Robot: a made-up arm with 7 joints. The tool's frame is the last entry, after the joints. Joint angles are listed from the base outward.
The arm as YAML. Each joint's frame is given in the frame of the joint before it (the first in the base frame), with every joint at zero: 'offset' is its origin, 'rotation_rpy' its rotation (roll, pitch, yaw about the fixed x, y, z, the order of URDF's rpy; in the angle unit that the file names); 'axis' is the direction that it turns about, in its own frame. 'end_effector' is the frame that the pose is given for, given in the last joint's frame.
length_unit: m
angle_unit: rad
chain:
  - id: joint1
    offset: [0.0, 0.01, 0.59]
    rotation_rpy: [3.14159, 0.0, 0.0]
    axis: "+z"
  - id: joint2
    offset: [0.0, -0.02, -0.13]
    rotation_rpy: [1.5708, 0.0, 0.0]
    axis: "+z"
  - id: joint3
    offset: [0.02, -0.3, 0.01]
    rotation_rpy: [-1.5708, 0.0, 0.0]
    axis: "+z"
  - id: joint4
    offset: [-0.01, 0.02, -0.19]
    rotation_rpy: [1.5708, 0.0, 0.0]
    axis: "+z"
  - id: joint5
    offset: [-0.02, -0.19, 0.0]
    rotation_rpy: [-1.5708, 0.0, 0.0]
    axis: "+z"
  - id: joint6
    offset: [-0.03, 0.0, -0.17]
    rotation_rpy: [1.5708, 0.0, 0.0]
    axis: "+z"
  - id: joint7
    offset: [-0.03, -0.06, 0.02]
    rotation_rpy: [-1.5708, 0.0, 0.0]
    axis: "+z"
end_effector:
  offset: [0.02, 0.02, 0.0]
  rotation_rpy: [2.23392, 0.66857, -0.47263]
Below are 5 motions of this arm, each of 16 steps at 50 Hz.
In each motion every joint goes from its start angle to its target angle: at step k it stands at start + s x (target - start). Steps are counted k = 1, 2, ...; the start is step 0. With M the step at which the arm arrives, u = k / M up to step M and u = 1 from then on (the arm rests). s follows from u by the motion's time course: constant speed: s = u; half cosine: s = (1 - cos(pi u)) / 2; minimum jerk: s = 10 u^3 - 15 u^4 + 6 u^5.
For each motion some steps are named. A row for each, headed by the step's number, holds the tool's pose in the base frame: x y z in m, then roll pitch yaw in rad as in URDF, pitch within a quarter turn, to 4 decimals.
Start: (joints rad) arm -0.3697 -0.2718 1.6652 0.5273 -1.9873 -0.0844 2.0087
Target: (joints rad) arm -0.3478 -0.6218 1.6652 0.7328 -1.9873 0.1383 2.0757
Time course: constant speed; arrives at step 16
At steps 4, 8, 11, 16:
4: -0.3025 -0.3010 1.4663 -0.2917 -0.1978 -1.0371
8: -0.3530 -0.3370 1.4215 -0.2481 -0.1802 -1.0237
11: -0.3879 -0.3622 1.3844 -0.2151 -0.1706 -1.0107
16: -0.4397 -0.4004 1.3166 -0.1597 -0.1621 -0.9847

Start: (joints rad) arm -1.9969 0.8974 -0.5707 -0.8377 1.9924 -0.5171 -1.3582
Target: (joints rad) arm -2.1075 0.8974 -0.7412 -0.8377 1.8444 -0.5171 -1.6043
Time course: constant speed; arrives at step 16
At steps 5, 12, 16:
5: -0.1083 0.4876 1.3936 -0.9203 -0.5251 2.4462
12: -0.1210 0.4930 1.3860 -0.8521 -0.5858 2.6689
16: -0.1288 0.4958 1.3815 -0.8217 -0.6276 2.7988

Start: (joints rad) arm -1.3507 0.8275 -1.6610 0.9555 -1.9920 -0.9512 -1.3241
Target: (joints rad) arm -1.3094 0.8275 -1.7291 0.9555 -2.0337 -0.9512 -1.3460
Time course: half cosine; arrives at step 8
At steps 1, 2, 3, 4, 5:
1: -0.1958 0.6749 1.1395 -2.8412 0.3144 1.3477
2: -0.1940 0.6742 1.1409 -2.8325 0.3198 1.3519
3: -0.1912 0.6732 1.1431 -2.8193 0.3278 1.3584
4: -0.1880 0.6720 1.1457 -2.8037 0.3370 1.3662
5: -0.1847 0.6707 1.1483 -2.7880 0.3460 1.3743

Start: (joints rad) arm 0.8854 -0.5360 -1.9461 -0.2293 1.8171 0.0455 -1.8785
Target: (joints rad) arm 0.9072 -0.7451 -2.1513 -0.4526 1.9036 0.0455 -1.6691
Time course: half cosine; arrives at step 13
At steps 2, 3, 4, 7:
2: -0.3133 0.3214 1.5141 -1.3558 -0.4111 1.8891
3: -0.3216 0.3241 1.5090 -1.3703 -0.4119 1.8948
4: -0.3322 0.3274 1.5022 -1.3887 -0.4134 1.9022
7: -0.3686 0.3390 1.4757 -1.4517 -0.4222 1.9292

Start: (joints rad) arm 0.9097 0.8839 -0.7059 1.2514 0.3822 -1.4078 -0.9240
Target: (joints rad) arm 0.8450 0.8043 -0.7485 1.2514 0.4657 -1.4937 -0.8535
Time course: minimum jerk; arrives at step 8
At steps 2, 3, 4, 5, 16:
2: 0.6252 -0.3645 0.9874 -0.2260 -0.6272 0.7687
3: 0.6268 -0.3517 0.9981 -0.2704 -0.6220 0.8027
4: 0.6285 -0.3348 1.0120 -0.3281 -0.6147 0.8466
5: 0.6295 -0.3178 1.0257 -0.3854 -0.6068 0.8899
16: 0.6299 -0.2967 1.0422 -0.4548 -0.5964 0.9419

